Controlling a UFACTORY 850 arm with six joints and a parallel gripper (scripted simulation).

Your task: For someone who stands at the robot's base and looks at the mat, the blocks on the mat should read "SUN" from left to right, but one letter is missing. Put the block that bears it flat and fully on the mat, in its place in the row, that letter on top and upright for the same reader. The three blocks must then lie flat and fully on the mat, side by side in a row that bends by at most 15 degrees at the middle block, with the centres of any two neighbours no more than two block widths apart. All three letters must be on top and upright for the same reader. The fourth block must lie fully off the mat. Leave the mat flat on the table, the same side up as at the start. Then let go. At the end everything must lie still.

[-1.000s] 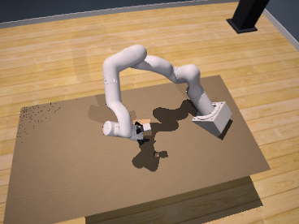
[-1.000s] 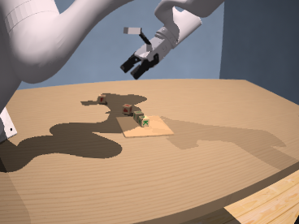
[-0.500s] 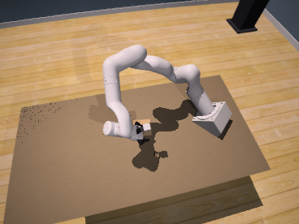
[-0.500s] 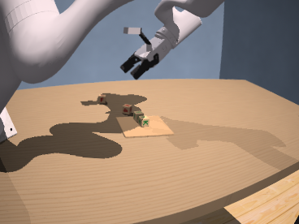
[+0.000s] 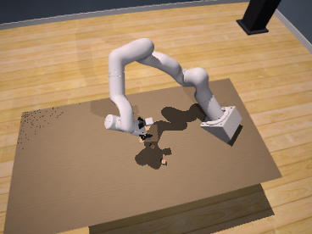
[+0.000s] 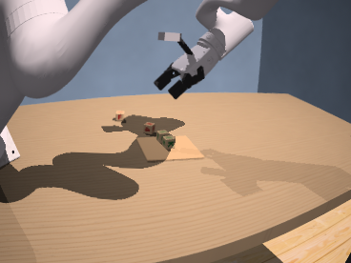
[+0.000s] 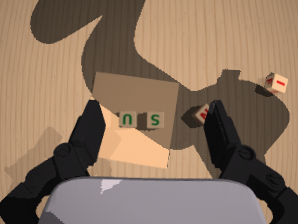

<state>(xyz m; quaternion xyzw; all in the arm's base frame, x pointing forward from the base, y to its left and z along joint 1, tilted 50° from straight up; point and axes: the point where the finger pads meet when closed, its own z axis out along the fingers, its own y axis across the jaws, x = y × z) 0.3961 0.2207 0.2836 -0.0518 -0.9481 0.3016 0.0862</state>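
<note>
The N block is 8 cm to the left of my hand and 13 cm below it. From my hand the other things lie so: tan mat (4 cm to the right, 14 cm below).
</note>
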